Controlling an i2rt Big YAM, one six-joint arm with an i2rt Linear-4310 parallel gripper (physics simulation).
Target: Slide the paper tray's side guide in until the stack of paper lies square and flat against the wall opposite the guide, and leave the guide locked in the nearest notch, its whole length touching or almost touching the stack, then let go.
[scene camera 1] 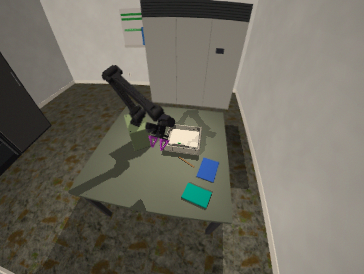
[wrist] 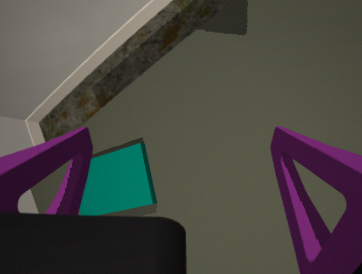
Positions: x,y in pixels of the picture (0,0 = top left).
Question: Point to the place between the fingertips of the gripper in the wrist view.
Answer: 181,137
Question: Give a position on a teal flat block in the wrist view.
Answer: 120,180
